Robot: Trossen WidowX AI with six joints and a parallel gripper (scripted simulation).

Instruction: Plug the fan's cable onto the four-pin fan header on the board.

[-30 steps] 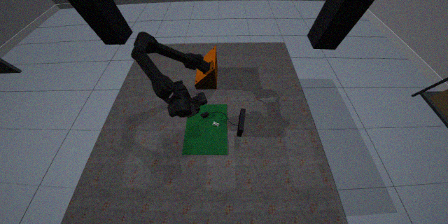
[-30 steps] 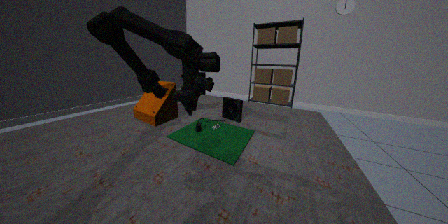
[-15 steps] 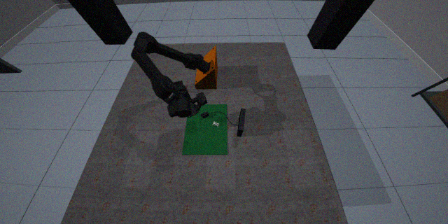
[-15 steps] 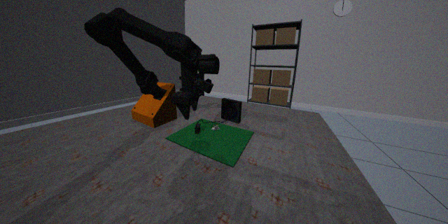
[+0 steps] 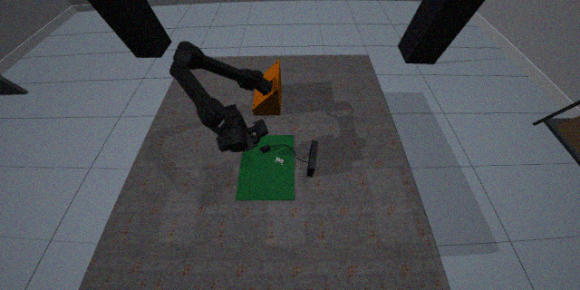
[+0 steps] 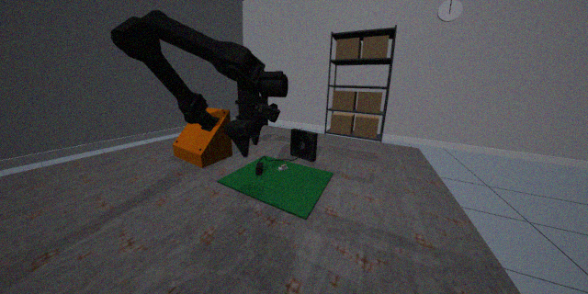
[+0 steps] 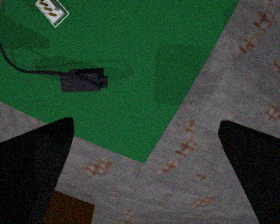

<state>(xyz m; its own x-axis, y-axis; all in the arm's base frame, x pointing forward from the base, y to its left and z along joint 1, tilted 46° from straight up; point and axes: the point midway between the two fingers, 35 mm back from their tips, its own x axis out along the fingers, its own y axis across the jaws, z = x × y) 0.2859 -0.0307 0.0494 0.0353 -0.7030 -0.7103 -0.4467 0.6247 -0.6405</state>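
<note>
Now: gripper tip 2 cm past the black plug, 6 cm to the right of it and 9 cm above it. Also, from my gripper tip: white four-pin header (3 cm ahead, 13 cm to the left, 11 cm below); green board (5 cm ahead, 7 cm to the left, 12 cm below); black fan (3 cm ahead, 26 cm to the left, 5 cm below).
</note>
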